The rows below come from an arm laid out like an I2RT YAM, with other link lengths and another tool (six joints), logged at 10 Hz.
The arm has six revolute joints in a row. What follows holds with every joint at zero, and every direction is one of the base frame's.
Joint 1 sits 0.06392 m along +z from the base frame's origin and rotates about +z.
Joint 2 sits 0.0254 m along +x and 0.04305 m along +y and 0.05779 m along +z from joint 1 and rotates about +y.
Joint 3 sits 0.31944 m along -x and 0.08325 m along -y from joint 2 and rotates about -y.
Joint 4 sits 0.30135 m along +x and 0.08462 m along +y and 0.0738 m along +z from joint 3 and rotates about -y.
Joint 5 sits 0.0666 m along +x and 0.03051 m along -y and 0.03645 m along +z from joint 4 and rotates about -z.
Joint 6 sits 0.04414 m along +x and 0.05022 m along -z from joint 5 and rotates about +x.
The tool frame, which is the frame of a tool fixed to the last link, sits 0.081 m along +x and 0.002 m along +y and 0.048 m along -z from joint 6; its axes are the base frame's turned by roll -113.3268, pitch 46.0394 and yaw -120.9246 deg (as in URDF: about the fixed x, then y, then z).
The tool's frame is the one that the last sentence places.
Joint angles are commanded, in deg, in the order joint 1, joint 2, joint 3, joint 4, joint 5, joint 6. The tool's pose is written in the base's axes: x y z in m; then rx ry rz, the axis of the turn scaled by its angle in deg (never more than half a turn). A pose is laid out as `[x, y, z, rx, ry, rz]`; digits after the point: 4 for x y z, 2 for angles.
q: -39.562, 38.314, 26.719, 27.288, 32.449, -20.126
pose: [0.1580, -0.2156, 0.3186, 37.65, 103.94, -102.88]
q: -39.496, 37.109, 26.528, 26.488, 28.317, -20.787
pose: [0.1631, -0.2106, 0.3210, 32.35, 103.49, -102.02]
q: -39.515, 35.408, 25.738, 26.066, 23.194, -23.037
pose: [0.1673, -0.2041, 0.3220, 25.14, 102.73, -102.38]
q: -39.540, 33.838, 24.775, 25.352, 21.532, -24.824
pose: [0.1653, -0.2001, 0.3186, 22.06, 102.87, -103.50]
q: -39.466, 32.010, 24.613, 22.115, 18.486, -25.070
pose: [0.1663, -0.1931, 0.3148, 17.70, 104.05, -102.21]
